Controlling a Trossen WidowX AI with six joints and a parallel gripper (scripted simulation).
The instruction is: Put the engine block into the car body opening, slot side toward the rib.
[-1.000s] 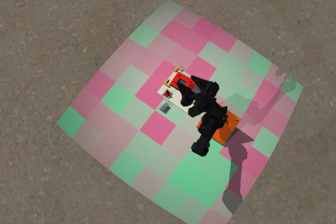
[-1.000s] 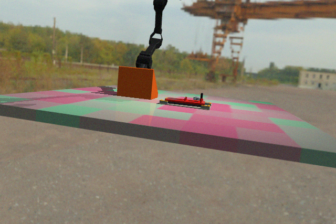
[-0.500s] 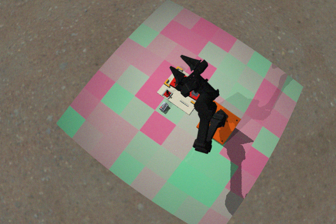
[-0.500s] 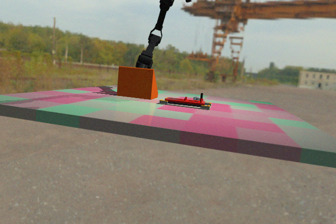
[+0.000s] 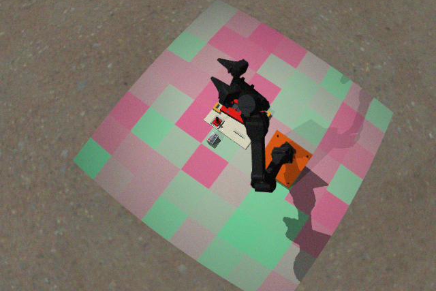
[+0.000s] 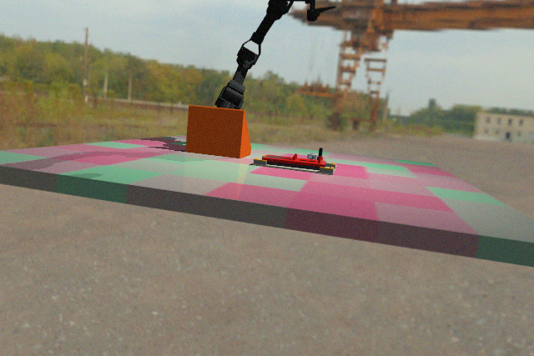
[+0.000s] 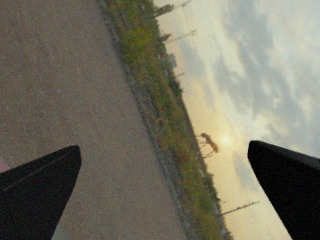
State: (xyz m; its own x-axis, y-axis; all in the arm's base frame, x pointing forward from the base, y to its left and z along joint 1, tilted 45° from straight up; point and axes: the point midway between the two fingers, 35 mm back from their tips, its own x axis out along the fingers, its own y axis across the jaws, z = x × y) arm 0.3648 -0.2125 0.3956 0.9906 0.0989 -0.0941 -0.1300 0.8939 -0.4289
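The grey engine block lies 40 mm behind my gripper tip, 30 mm to the left of it and 590 mm below it.
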